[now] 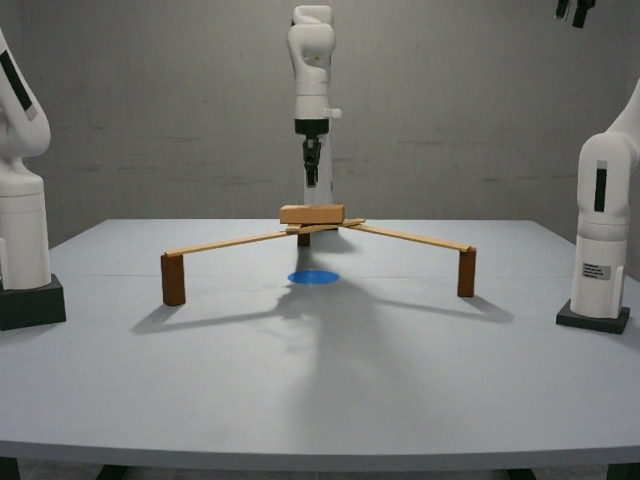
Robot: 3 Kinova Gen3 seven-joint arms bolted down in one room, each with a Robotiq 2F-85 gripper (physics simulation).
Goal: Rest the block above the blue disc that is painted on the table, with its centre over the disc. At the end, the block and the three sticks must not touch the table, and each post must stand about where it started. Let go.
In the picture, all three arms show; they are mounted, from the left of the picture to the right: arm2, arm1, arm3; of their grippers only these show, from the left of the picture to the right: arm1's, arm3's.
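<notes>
The orange-brown block [311, 214] lies flat on the crossed inner parts of three thin sticks, raised above the table [155, 392]. The left stick [232, 242] rests on the left post [173, 280]. The right stick [408, 236] rests on the right post [466, 272]. The third stick [294, 227] shows its near end under the block; the rear post [303, 240] is partly hidden. All posts stand upright. The blue disc [313, 277] shows below the block. Arm1's gripper [311, 181] is open, seen edge-on, above and apart from the block. Arm3's gripper [572, 14] is open and empty, high at upper right.
Arm2's base [31, 304] stands at the left edge and arm3's base [592, 316] at the right. Arm1's column [324, 180] rises behind the sticks. Shadows of the structure fall across the table's front half.
</notes>
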